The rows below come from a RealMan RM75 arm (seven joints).
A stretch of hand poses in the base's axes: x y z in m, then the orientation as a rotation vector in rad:
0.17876, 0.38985, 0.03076, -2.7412, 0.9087, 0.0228
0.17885, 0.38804, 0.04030, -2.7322, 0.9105, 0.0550
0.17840, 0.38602, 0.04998, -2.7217, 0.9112, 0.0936
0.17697, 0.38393, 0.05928, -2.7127, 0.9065, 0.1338
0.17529, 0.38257, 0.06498, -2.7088, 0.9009, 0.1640
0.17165, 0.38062, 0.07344, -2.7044, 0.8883, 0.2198
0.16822, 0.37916, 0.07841, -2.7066, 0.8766, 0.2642
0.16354, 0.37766, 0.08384, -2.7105, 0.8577, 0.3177
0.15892, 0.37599, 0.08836, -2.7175, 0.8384, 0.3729
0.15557, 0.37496, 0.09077, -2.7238, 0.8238, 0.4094
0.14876, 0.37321, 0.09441, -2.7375, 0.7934, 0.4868
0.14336, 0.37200, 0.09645, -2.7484, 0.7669, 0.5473
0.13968, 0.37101, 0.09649, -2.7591, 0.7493, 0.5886
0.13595, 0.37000, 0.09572, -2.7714, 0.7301, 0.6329
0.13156, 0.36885, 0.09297, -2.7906, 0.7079, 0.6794
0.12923, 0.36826, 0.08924, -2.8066, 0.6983, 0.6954
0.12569, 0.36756, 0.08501, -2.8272, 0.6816, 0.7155
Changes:
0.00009, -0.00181, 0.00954, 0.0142, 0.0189, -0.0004
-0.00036, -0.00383, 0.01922, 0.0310, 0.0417, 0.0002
-0.00179, -0.00592, 0.02852, 0.0479, 0.0652, 0.0048
-0.00347, -0.00728, 0.03422, 0.0582, 0.0834, 0.0102
-0.00711, -0.00923, 0.04268, 0.0746, 0.1177, 0.0224
-0.01054, -0.01069, 0.04765, 0.0821, 0.1462, 0.0344
-0.01522, -0.01219, 0.05308, 0.0905, 0.1804, 0.0523
-0.01984, -0.01386, 0.05760, 0.0953, 0.2166, 0.0712
-0.02319, -0.01489, 0.06001, 0.0968, 0.2407, 0.0853
-0.03000, -0.01664, 0.06365, 0.0978, 0.2921, 0.1145
-0.03540, -0.01785, 0.06569, 0.0975, 0.3322, 0.1391
-0.03908, -0.01884, 0.06573, 0.0933, 0.3603, 0.1560
-0.04281, -0.01985, 0.06496, 0.0873, 0.3905, 0.1744
-0.04720, -0.02100, 0.06221, 0.0747, 0.4230, 0.1959
-0.04953, -0.02159, 0.05848, 0.0616, 0.4353, 0.2060
-0.05307, -0.02229, 0.05425, 0.0455, 0.4504, 0.2217

